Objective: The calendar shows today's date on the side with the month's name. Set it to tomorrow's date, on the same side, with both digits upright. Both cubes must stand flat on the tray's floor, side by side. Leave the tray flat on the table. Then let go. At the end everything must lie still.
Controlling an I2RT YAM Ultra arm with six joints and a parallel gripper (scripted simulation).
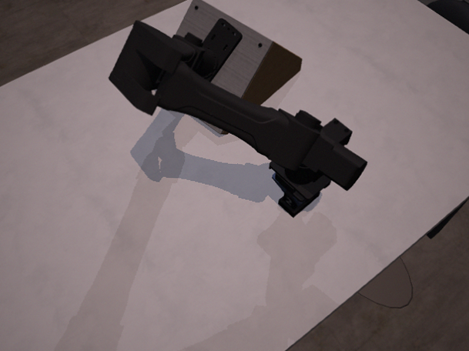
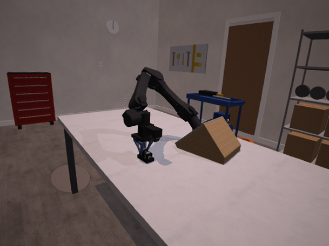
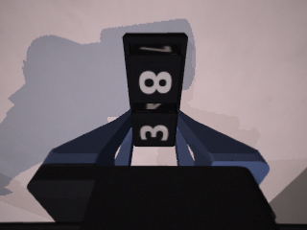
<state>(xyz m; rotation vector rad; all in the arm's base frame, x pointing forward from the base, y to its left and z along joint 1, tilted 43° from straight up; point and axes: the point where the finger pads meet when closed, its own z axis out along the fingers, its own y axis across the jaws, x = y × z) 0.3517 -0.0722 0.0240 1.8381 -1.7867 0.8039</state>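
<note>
Right now my hand is 2 cm to the right of the black tray and 3 cm above it. From my hand the other things lie so: black cube (right at my hand).
</note>
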